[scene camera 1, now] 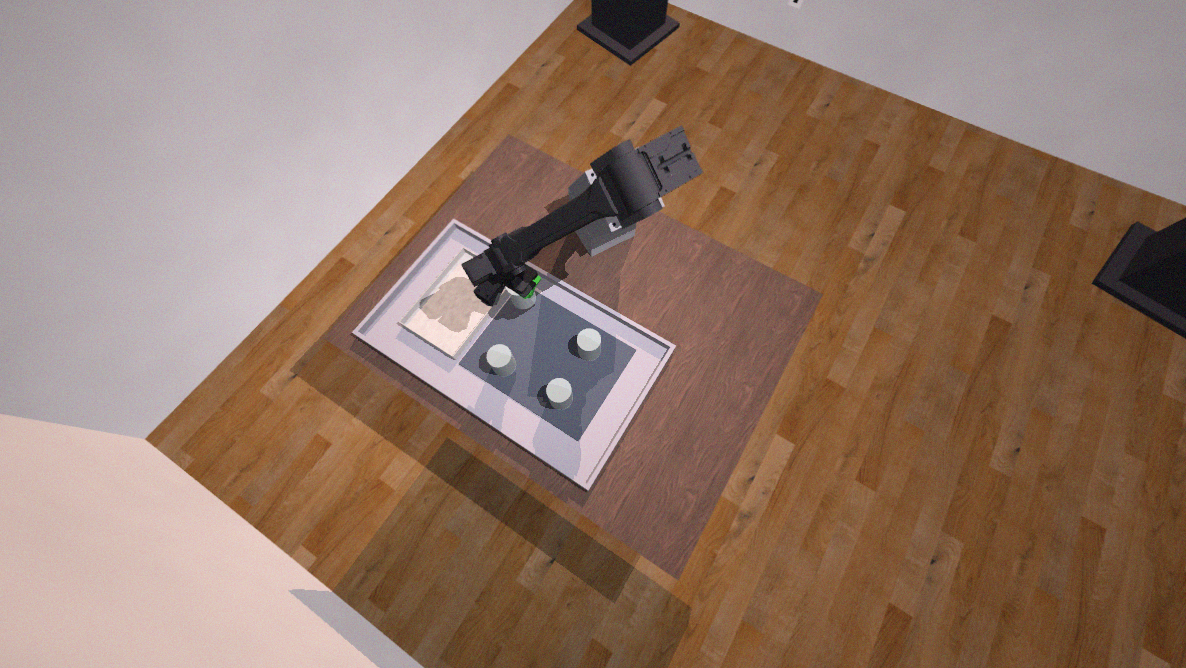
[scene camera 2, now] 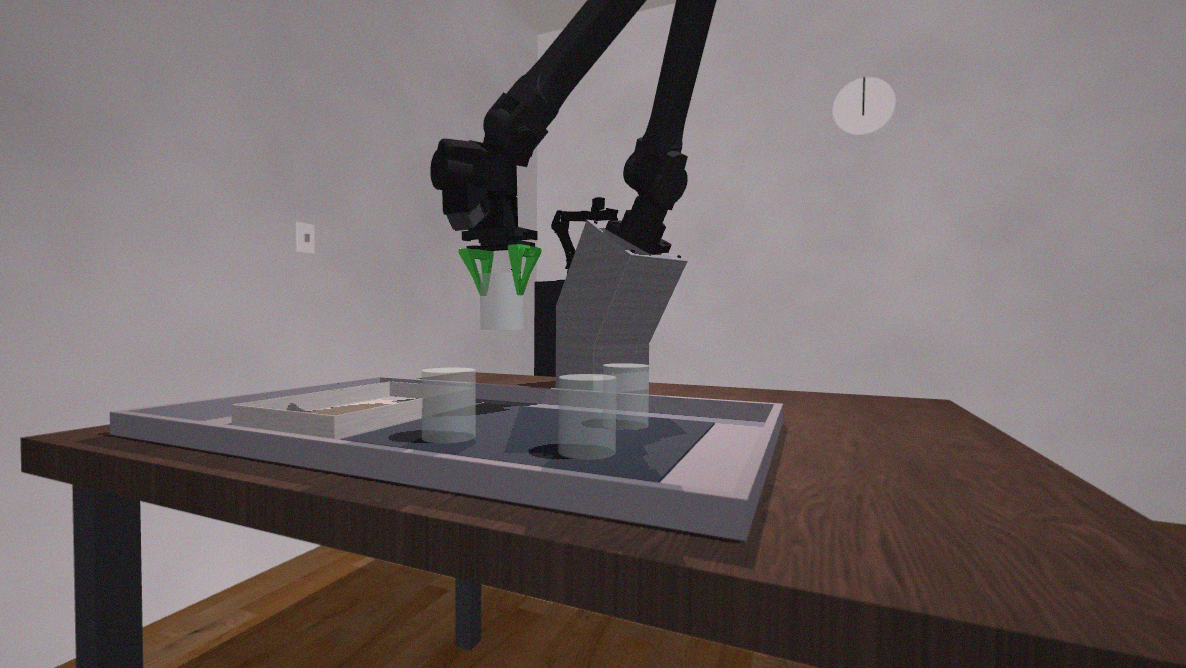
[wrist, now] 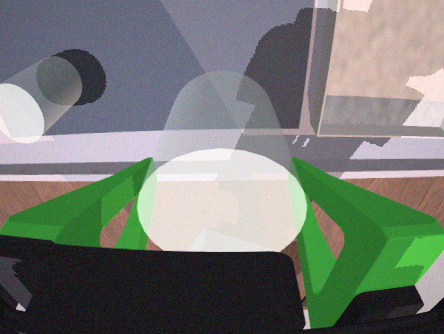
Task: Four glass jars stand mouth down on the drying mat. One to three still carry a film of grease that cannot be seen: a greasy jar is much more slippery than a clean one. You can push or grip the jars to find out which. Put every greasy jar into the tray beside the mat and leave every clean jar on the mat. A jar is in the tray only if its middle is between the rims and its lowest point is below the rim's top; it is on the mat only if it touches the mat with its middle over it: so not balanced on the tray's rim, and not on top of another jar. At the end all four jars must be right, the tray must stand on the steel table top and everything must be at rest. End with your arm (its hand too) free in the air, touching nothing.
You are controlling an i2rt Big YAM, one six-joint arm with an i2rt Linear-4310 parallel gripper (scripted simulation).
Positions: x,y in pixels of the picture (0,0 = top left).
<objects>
A cream tray shows in scene camera 1, in scene camera 2 and in the wrist view (379,80). One and the same spot on a dark drying mat: (scene camera 1: 543,338) is (scene camera 2: 530,422). One and the same spot on the cream tray: (scene camera 2: 353,409) is (scene camera 1: 451,293).
</objects>
